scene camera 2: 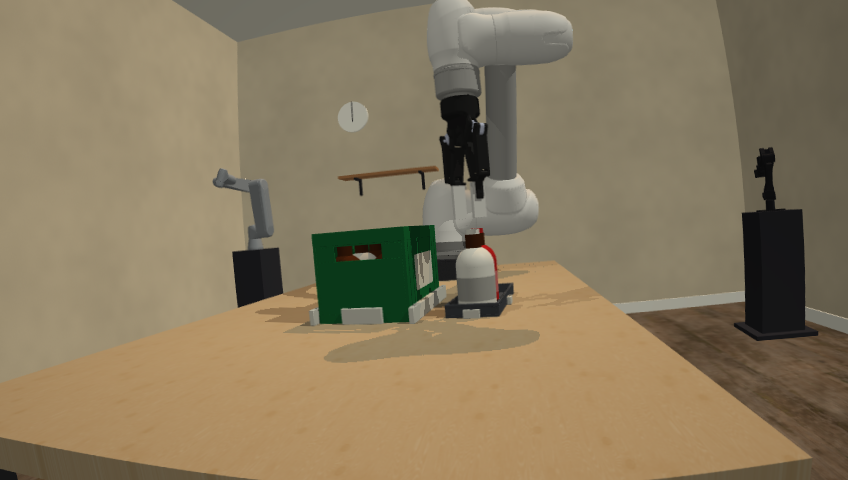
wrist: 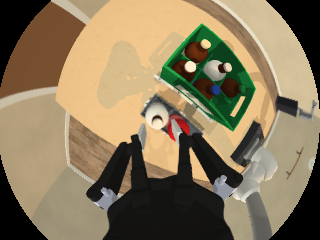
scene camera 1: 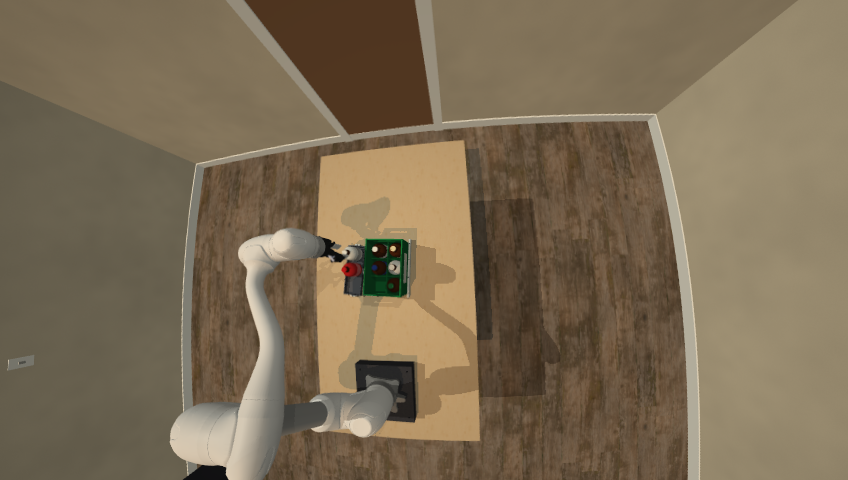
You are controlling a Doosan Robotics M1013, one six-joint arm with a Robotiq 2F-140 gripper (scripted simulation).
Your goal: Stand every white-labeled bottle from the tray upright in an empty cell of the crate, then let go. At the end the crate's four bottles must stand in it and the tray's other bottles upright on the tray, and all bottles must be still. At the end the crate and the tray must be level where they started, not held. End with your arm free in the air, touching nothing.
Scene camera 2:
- my gripper: 469, 218
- green crate: 408, 271
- dark tray: 452, 309
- white-labeled bottle: 475, 271
